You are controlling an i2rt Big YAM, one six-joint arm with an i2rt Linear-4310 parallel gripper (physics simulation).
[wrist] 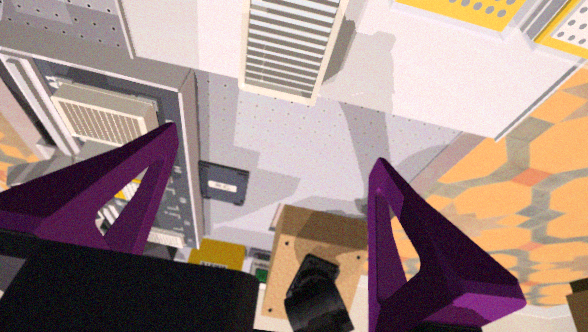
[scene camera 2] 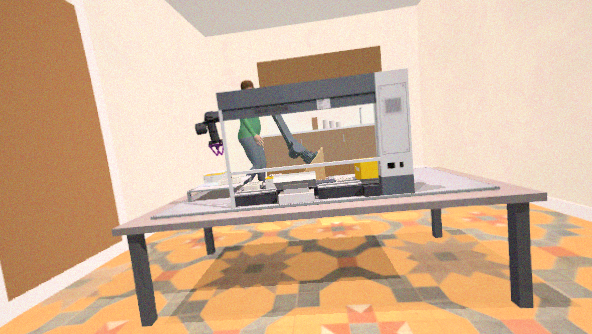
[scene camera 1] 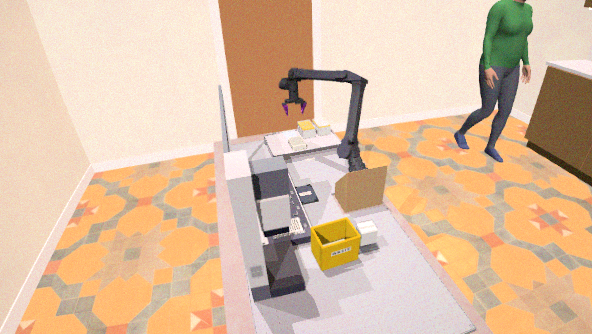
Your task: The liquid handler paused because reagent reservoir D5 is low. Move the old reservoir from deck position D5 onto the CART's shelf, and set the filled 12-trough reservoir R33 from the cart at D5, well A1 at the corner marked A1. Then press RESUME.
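Places are measured from the arm's base along level axes (x back, y right, z up), in millimetres.
Where they show: gripper, fingertip midpoint: (wrist: 277, 149) (scene camera 2: 219, 155) (scene camera 1: 294, 115); arm's base, origin of the base link: (wrist: 312, 281) (scene camera 1: 358, 174).
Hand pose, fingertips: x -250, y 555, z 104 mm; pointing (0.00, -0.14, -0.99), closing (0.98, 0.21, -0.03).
Observation:
Each offset is from my fingertips to the top centre of the thing. "spot": to the spot under its first point.
The cream reservoir with a row of troughs @(dz -155, dx -2, dy -50 mm) (scene camera 1: 297, 144) (wrist: 292, 55) stands on the white cart shelf (scene camera 1: 276, 146) (wrist: 425, 85). Another cream trough reservoir @(dz -165, dx -195, dy -283 mm) (wrist: 102, 120) sits on the dark deck of the liquid handler (scene camera 1: 240, 200) (scene camera 2: 395, 125), in the corner near the cart; its position label is unreadable. My gripper (scene camera 1: 295, 113) (scene camera 2: 216, 152) (wrist: 277, 149) is open and empty, high above the cart side of the table. In the wrist view the cart reservoir lies beyond the fingertips, the deck reservoir beyond the left finger. A small green patch @(spot: dz -166, dx +193, dy -836 mm) (wrist: 261, 275) shows beside the yellow bin; whether it is RESUME I cannot tell.
Two yellow-topped tip boxes @(dz -116, dx +81, dy +102 mm) (scene camera 1: 306, 129) @(dz -116, dx +187, dy +121 mm) (scene camera 1: 322, 127) stand behind the cart reservoir. A dark labelled pad @(spot: dz -239, dx -2, dy -485 mm) (scene camera 1: 306, 193) (wrist: 222, 186) lies before the deck. A yellow waste bin @(dz -112, dx +55, dy -910 mm) (scene camera 1: 322, 257) (scene camera 2: 366, 169) and a brown panel (scene camera 1: 365, 190) stand farther along. A person (scene camera 1: 505, 40) (scene camera 2: 249, 129) stands beyond the table.

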